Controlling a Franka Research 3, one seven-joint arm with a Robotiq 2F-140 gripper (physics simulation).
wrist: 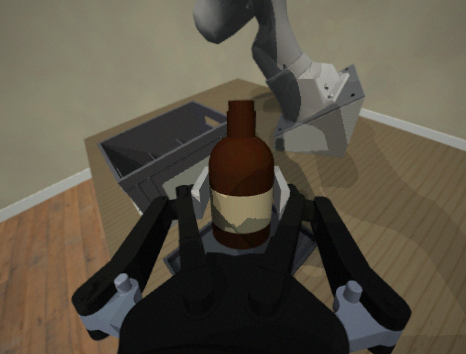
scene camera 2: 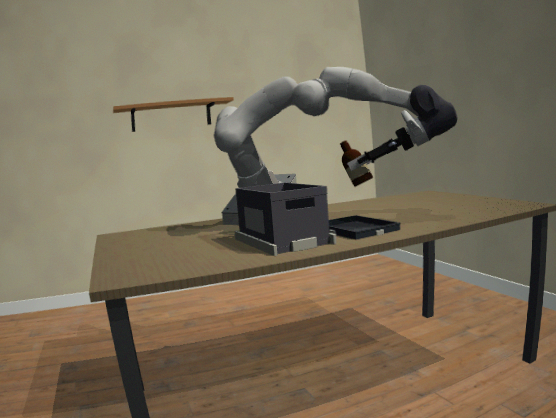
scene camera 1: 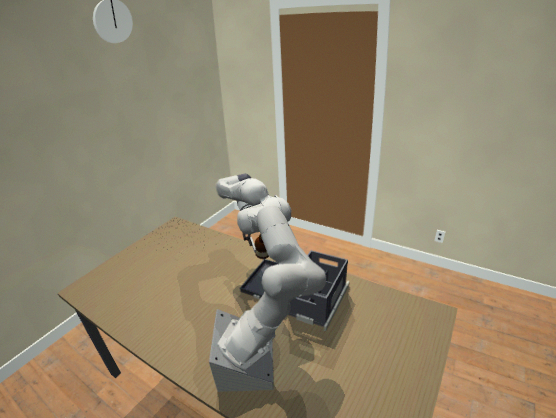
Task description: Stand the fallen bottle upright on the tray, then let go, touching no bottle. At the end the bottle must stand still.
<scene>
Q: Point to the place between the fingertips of my gripper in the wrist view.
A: At 241, 177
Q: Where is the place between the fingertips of my gripper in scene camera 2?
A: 350, 167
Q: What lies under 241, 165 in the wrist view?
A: A brown bottle.
</scene>
